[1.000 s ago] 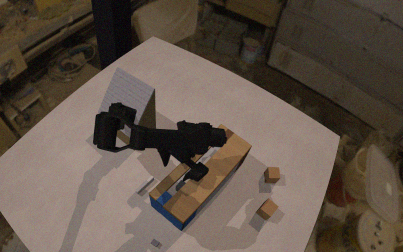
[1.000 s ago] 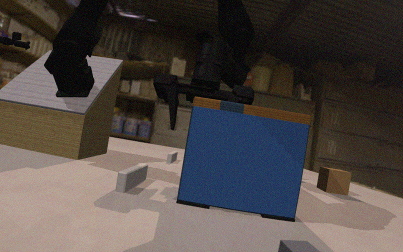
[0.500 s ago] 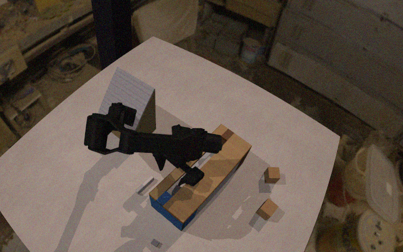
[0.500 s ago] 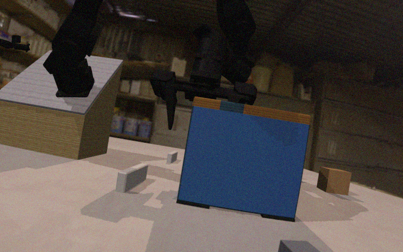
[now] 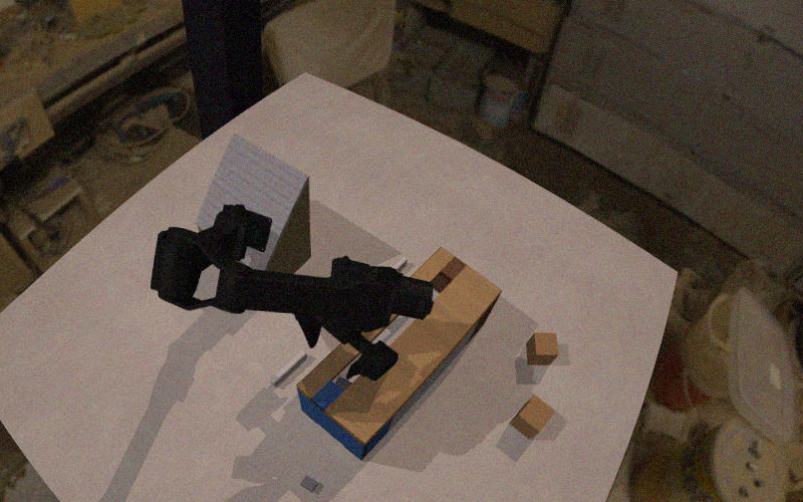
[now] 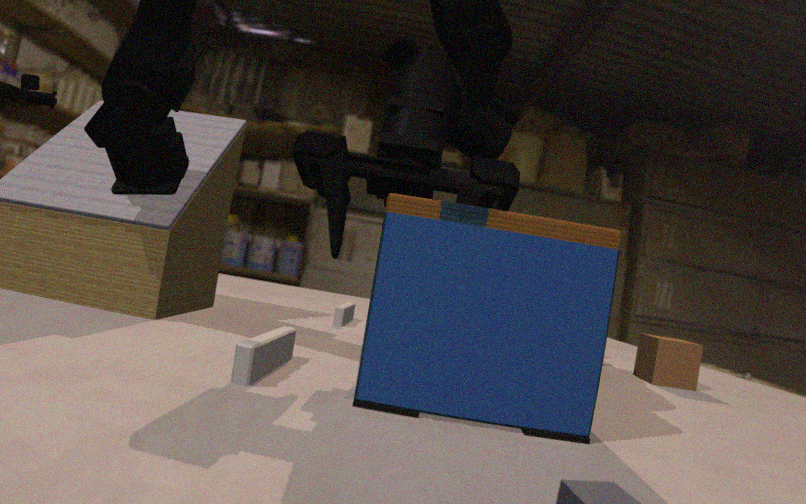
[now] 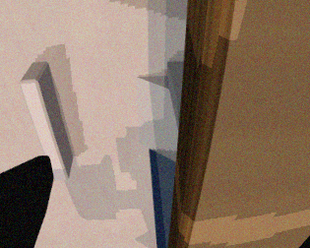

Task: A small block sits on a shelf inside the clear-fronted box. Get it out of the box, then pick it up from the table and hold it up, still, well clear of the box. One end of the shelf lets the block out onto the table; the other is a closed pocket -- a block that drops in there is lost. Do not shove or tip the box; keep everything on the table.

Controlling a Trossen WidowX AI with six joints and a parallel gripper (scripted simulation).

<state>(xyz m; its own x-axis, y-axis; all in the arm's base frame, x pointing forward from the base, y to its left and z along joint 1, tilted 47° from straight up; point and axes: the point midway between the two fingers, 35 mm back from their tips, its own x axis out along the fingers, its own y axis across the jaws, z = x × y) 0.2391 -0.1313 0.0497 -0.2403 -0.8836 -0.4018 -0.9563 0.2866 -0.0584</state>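
Now: gripper tip 4 cm short of the grey block, 4 cm to the left of it and 1 cm above it. The rest, counted from my gripper tip: box (6 cm ahead, 10 cm to the left, 2 cm below).
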